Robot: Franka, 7 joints.
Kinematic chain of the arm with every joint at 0, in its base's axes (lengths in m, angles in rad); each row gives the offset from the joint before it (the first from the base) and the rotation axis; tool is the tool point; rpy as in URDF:
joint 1: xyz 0 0 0.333 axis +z
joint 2: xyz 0 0 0 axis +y
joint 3: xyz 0 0 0.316 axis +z
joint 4: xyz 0.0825 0 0 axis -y
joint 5: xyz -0.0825 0 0.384 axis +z
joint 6: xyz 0 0 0 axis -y
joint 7: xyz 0.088 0 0 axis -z
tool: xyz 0 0 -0.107 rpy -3.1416 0 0
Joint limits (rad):
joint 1: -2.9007..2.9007
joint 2: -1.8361..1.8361
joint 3: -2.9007..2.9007
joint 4: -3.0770..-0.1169
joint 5: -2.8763..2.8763
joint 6: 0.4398..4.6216
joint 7: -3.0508..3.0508
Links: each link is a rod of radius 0.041 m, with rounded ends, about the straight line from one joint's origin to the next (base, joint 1, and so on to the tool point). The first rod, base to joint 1, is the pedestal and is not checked.
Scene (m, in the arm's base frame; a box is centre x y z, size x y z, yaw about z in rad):
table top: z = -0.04
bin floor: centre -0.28 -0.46 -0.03 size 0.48 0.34 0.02 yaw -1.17
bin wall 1: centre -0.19 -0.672 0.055 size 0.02 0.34 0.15 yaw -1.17
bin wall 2: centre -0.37 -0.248 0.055 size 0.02 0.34 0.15 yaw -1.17
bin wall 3: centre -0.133 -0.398 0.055 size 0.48 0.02 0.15 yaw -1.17
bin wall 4: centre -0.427 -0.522 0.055 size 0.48 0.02 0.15 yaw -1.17
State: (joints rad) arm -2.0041 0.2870 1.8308 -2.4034 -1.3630 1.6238 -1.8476
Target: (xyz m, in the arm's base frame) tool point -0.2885 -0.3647 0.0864
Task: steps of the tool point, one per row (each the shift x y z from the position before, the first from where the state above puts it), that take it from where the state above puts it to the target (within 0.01 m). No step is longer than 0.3 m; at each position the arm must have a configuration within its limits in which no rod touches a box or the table.
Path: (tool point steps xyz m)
1: -0.0714 -0.2142 0.0658
2: -0.1806 -0.1588 0.0899
3: -0.2400 -0.0452 0.1131
4: -0.1471 0.0245 -0.1720
5: -0.0755 0.0823 -0.1872
6: 0.0016 0.1244 -0.1655

